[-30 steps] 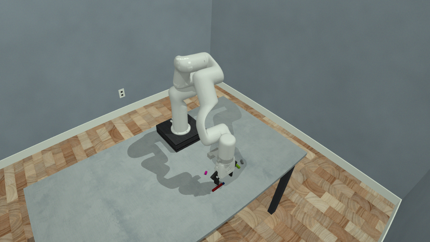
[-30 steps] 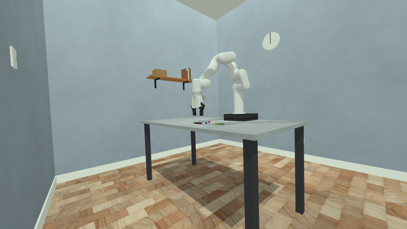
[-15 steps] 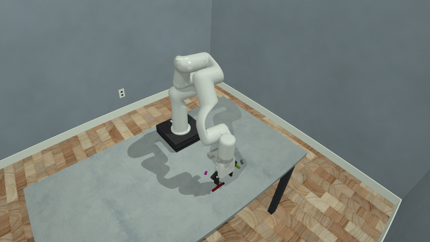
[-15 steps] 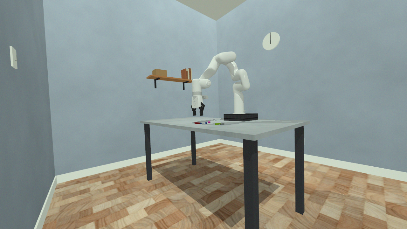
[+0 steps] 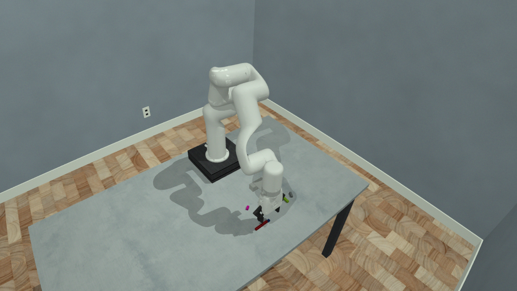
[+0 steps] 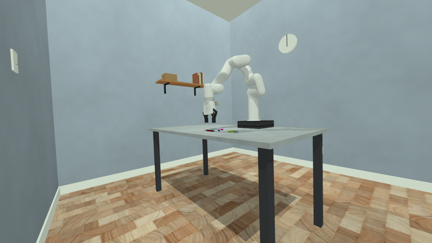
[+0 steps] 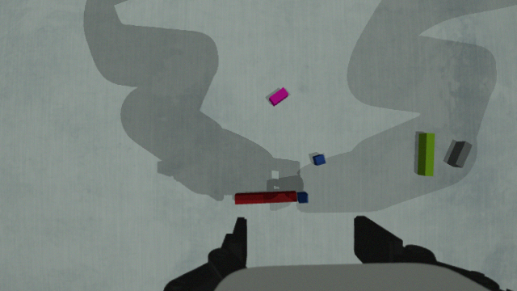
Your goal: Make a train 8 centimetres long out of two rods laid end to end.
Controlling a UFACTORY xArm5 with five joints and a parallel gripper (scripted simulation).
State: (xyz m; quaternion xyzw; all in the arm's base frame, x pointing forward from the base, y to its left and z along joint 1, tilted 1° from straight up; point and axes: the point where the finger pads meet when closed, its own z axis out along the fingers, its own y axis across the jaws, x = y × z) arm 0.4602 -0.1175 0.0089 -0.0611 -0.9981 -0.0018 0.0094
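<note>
Right now the red rod is 20 mm behind my hand, 20 mm to the right of it and 70 mm below it. The rest, counted from my hand: lime rod: 40 mm behind, 170 mm to the left, 70 mm below; magenta rod: 130 mm behind, 10 mm to the left, 70 mm below; grey rod: 30 mm behind, 220 mm to the left, 70 mm below.
</note>
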